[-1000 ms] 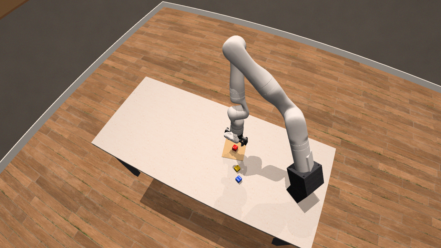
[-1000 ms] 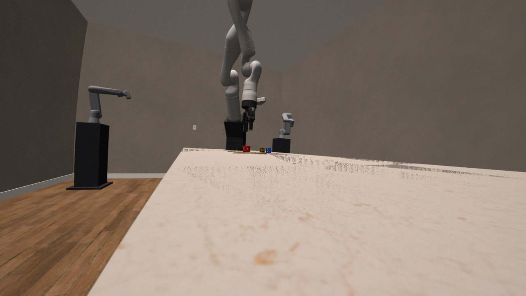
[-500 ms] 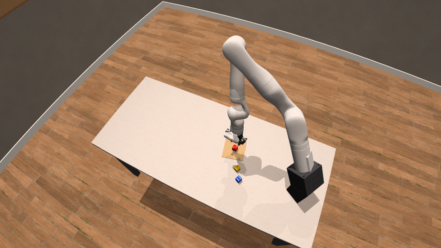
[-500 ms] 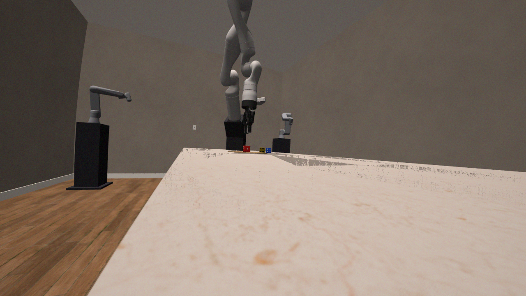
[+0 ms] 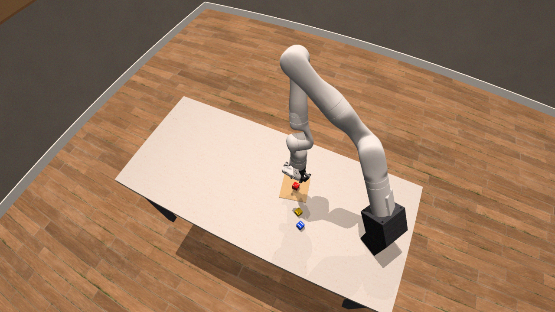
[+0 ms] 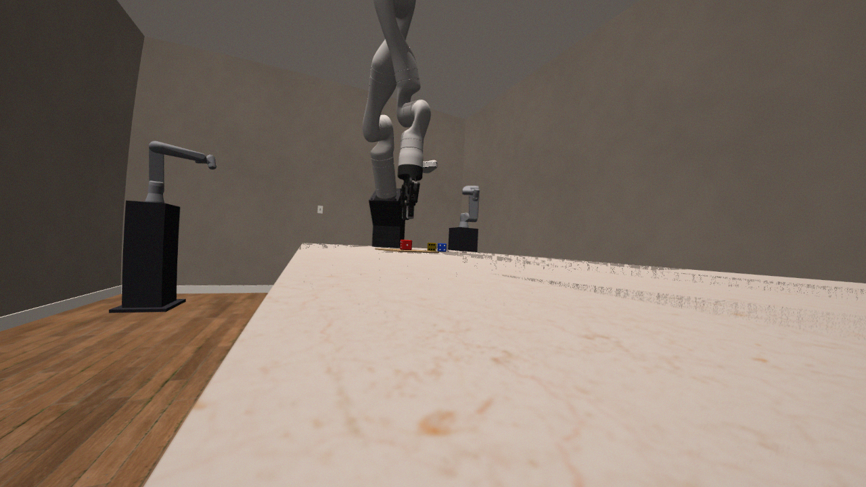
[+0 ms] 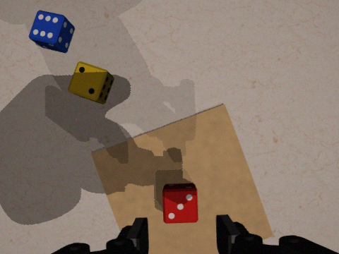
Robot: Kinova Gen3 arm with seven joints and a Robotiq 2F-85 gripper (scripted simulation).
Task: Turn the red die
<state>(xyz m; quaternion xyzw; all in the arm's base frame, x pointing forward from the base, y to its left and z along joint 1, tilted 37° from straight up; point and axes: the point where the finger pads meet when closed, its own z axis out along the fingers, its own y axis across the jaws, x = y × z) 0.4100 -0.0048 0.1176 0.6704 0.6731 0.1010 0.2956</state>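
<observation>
Now: the red die 90 mm below my hand. From my hand the other things lie so: blue die (180 mm to the left, 110 mm behind, 100 mm below); yellow die (120 mm to the left, 100 mm below, 70 mm behind); tan mat (110 mm below).
</observation>
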